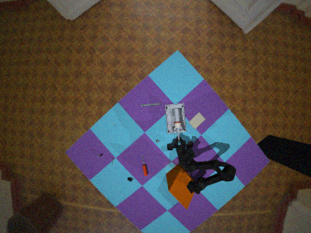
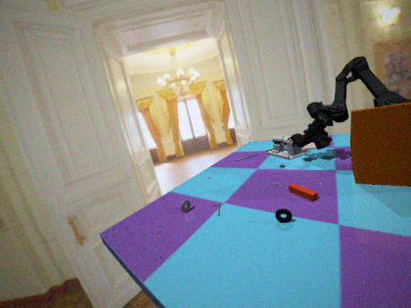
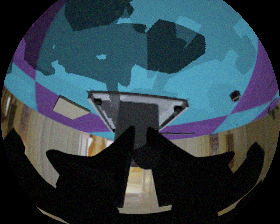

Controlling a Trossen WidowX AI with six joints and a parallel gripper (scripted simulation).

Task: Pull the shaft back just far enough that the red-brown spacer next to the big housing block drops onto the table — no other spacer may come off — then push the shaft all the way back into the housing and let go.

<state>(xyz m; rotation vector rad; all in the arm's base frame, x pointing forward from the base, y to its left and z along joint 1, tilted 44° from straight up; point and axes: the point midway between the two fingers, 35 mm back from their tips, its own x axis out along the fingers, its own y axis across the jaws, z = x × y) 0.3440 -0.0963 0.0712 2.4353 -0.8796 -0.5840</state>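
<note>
My gripper tip is 4 cm short of the thin shaft, 2 cm to the left of it and 2 cm below it. Round my gripper tip: card: 20 cm to the right, 5 cm below.
</note>
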